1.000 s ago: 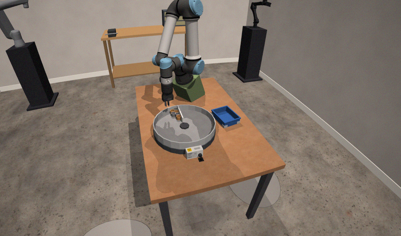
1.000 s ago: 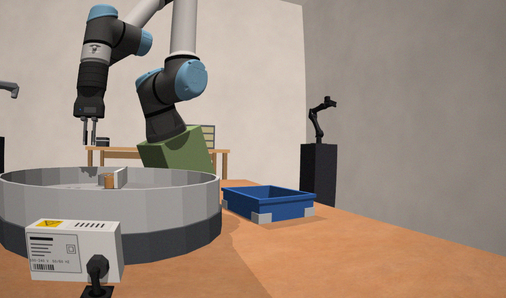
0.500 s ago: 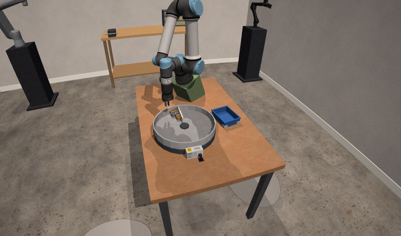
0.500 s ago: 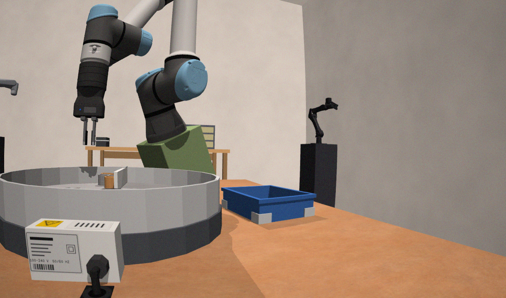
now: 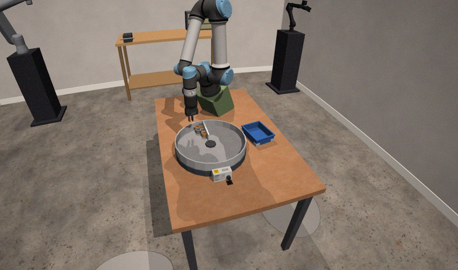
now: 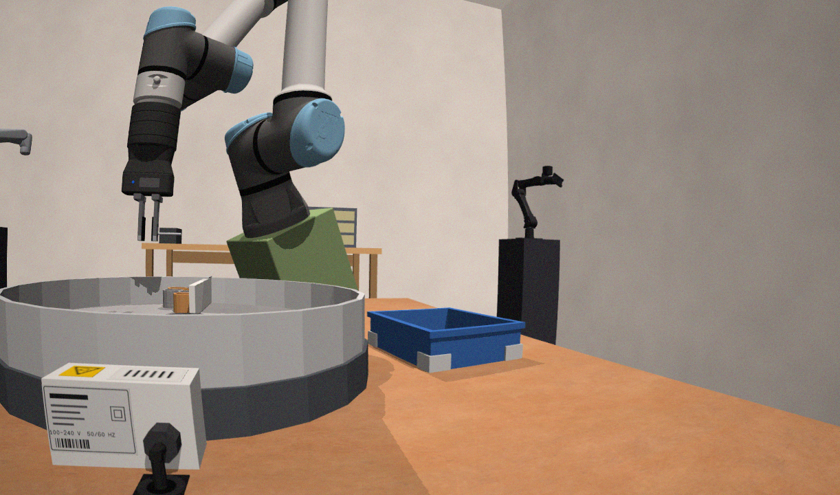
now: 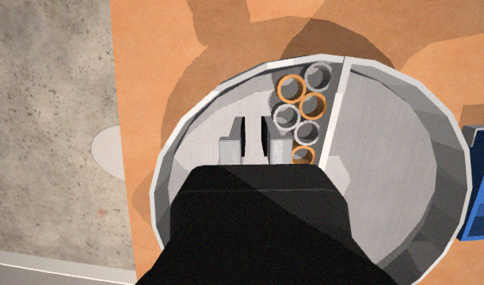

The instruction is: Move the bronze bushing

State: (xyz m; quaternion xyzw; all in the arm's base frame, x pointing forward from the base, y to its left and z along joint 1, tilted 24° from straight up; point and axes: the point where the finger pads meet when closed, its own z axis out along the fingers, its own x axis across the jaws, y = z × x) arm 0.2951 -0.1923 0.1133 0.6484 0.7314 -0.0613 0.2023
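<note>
Now: the grey turntable 14 cm ahead of my hand, 8 cm to the left of it and 11 cm below it. Round my hand: blue crate 9 cm ahead, 42 cm to the left, 14 cm below.
</note>
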